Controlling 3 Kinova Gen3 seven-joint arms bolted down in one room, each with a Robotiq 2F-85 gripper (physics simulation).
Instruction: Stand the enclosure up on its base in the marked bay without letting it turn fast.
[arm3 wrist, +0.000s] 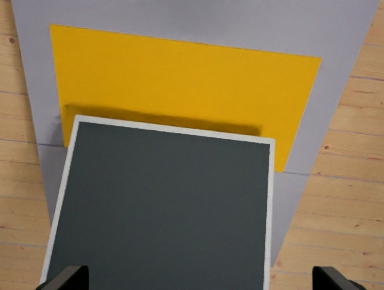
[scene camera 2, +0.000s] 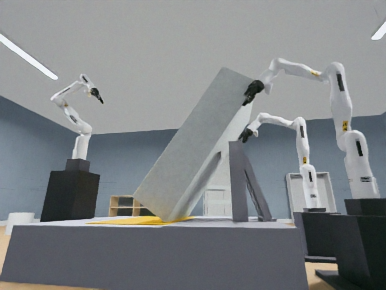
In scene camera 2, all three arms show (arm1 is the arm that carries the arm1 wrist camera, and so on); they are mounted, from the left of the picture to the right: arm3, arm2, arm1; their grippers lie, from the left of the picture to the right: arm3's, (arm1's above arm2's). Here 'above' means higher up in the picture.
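The enclosure (arm3 wrist: 165, 210) (scene camera 2: 195, 145) is a large box, light grey outside, with a dark face and pale rim in the arm3 wrist view. It stands tilted, leaning right in scene camera 2, its lower edge at the yellow marked bay (arm3 wrist: 190, 75) (scene camera 2: 117, 220). Arm1's gripper (scene camera 2: 245, 102) is at its raised upper right edge and looks shut on it. Arm2's gripper (scene camera 2: 241, 140) is lower, at its far right side, and looks shut on it; its fingertips are small and partly hidden. Arm3's gripper (arm3 wrist: 200, 281) (scene camera 2: 102, 102) is open, well left of the enclosure, touching nothing.
The bay lies on a low grey platform (arm3 wrist: 200, 20) (scene camera 2: 150, 255). A dark grey angled support (scene camera 2: 238, 185) stands on the platform right of the enclosure's lower edge. A wooden shelf (scene camera 2: 112, 206) and a white cylinder (scene camera 2: 20, 218) are in the left background.
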